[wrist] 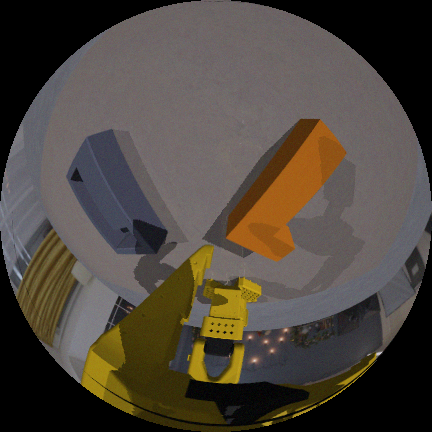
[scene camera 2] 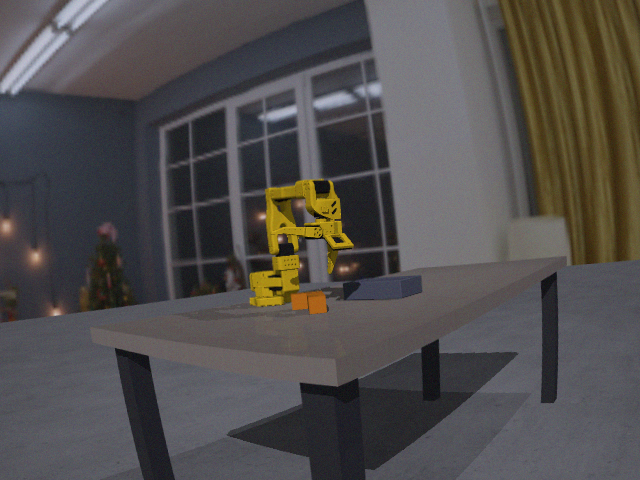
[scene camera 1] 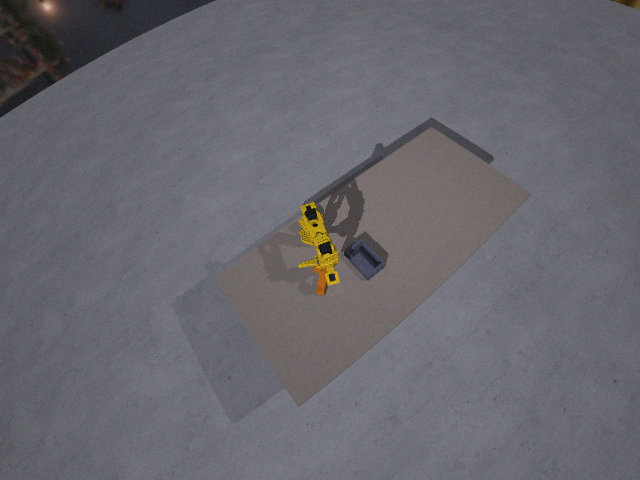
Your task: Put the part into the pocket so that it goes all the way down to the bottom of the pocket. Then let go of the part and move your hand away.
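Where they show: hand, its tool point: (wrist: pixel 212 254) (scene camera 2: pixel 328 271); arm's base, origin of its link: (wrist: pixel 228 283) (scene camera 2: pixel 282 303).
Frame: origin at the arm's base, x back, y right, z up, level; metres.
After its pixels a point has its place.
Observation:
The part is an orange L-shaped block (scene camera 1: pixel 321 287) {x -0.198, y 0.119, z 0.030 m} (scene camera 2: pixel 317 303) {x -0.209, y 0.134, z 0.018 m} (wrist: pixel 285 192) {x -0.176, y 0.093, z 0.030 m} lying on the table, apart from the pocket block. The slate-blue block with the pocket (scene camera 1: pixel 363 265) {x -0.233, y -0.053, z 0.036 m} (scene camera 2: pixel 385 288) {x -0.244, y -0.035, z 0.021 m} (wrist: pixel 117 175) {x -0.228, y -0.035, z 0.020 m} sits on the table to the right of the part in scene camera 1, and on the left in the wrist view. The pocket floor is mostly hidden in the wrist view. My gripper (scene camera 1: pixel 313 266) (scene camera 2: pixel 302 259) is fully open and empty, raised above the table near the part. The wrist view shows its notched fixed jaw (wrist: pixel 162 320); the moving jaw is swung out of that picture.
The yellow arm base (scene camera 2: pixel 271 289) {x 0.018, y 0.013, z 0.032 m} (wrist: pixel 226 302) {x -0.045, y 0.016, z 0.051 m} stands behind the part at the table's edge. The tabletop (scene camera 1: pixel 423 196) {x -0.151, y -0.484, z 0.000 m} (scene camera 2: pixel 232 341) {x -0.267, y 0.390, z 0.000 m} (wrist: pixel 210 75) {x -0.270, y 0.071, z 0.000 m} extends beyond the slate block and in front of the part. Arm shadows fall around both objects.

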